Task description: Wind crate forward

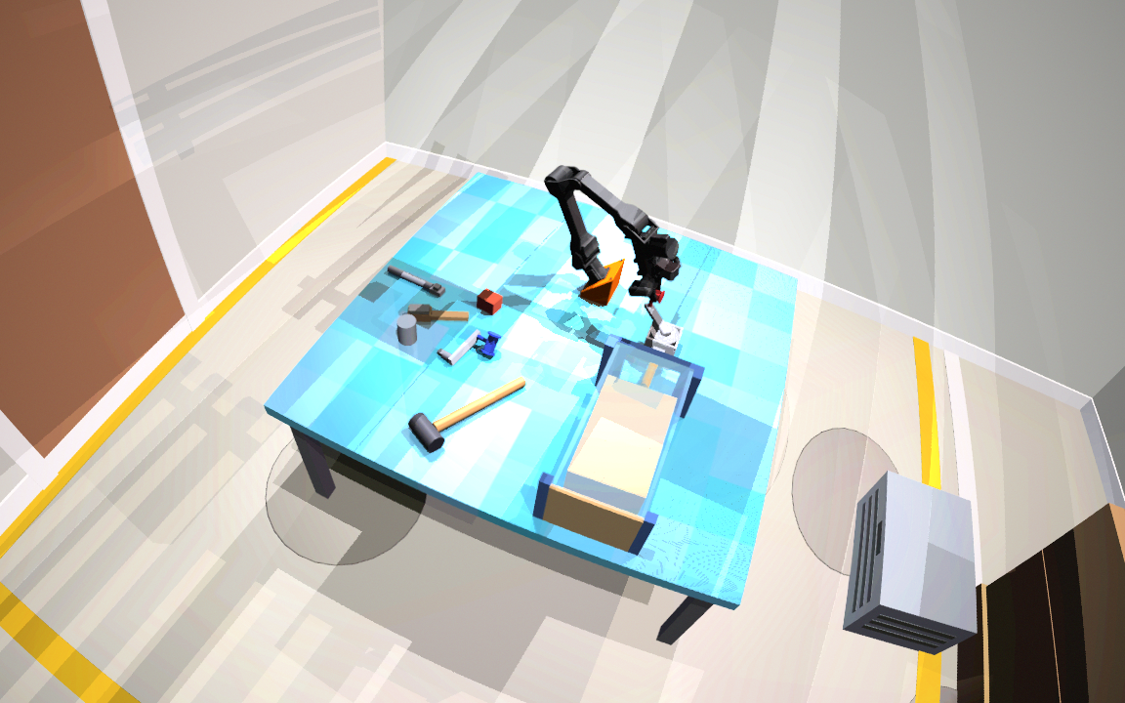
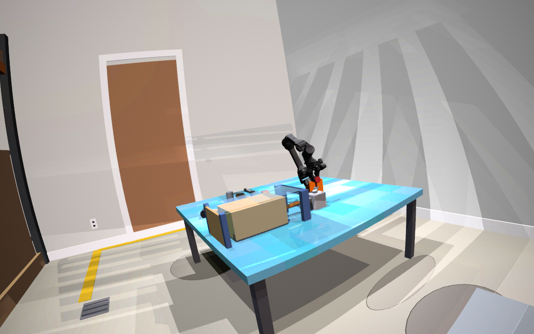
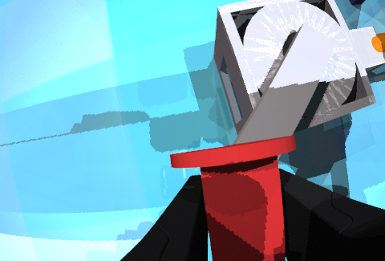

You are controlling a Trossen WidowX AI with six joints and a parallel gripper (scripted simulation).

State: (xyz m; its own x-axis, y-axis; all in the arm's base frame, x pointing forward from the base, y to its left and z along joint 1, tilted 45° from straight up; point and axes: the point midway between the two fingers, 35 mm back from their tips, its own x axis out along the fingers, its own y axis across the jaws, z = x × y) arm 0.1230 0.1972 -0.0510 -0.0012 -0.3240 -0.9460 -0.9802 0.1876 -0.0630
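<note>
My gripper tip is 10 cm above the grey winch, 6 cm short of it and 4 cm to the right of it. Also, from my gripper tip: clear-panelled cubby 48 cm ahead, 3 cm to the left, 2 cm below; red knob 1 cm to the right; winch handle 3 cm below, 3 cm ahead, 1 cm to the left.
</note>
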